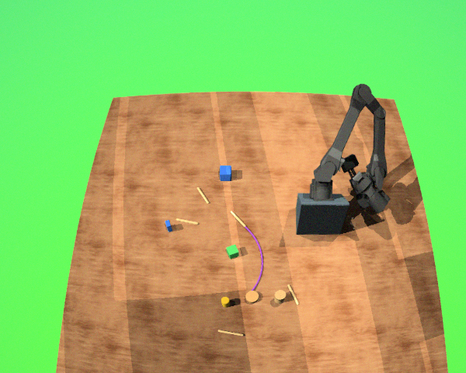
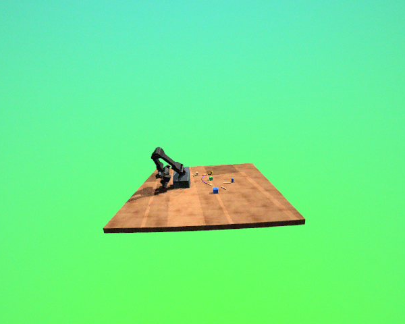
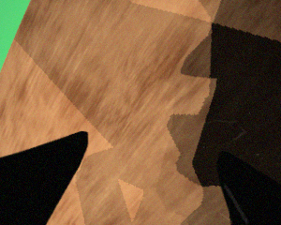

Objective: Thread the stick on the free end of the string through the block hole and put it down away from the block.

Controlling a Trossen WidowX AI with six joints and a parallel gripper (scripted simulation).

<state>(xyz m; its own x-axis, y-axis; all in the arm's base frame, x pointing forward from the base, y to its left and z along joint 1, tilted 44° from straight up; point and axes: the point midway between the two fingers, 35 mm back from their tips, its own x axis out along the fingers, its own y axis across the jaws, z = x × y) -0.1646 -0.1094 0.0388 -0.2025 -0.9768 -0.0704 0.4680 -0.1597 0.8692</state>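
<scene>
My gripper tip is 450 mm short of the green block, 220 mm to the right of it and 30 mm above it. Also, from my gripper tip: tan wooden cylinder 400 mm to the left, 320 mm ahead, 30 mm below; then thin wooden stick 410 mm ahead, 100 mm to the left, 40 mm below; then blue cube 450 mm ahead, 90 mm to the right, 30 mm below.
</scene>
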